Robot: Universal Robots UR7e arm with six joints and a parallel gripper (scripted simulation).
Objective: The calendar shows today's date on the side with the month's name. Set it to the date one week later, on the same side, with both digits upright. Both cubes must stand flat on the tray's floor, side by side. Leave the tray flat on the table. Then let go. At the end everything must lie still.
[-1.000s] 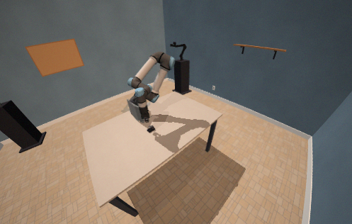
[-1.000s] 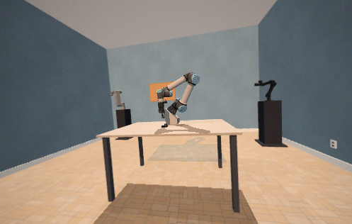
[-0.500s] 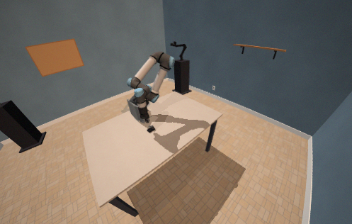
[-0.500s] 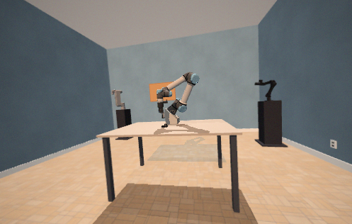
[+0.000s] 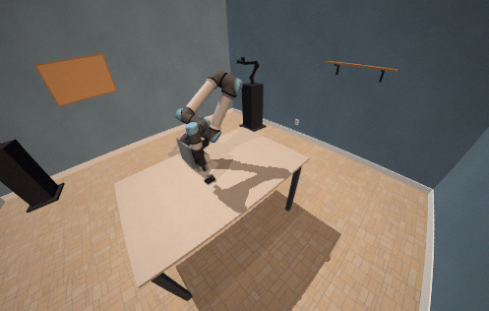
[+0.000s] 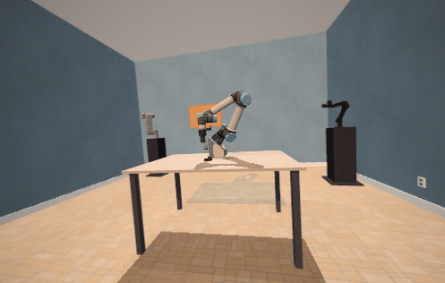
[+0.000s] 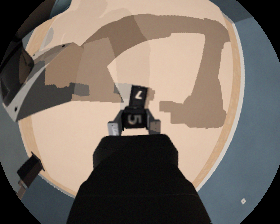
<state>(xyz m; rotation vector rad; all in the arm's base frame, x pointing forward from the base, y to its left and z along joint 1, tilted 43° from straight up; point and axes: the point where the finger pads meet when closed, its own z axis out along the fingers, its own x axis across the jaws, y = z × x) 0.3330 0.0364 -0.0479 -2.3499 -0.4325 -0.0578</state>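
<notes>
Now: the calendar tray 1 cm to the left of my hand and 13 cm below it. Also, from my hand: dark calendar cube (1 cm below).
</notes>
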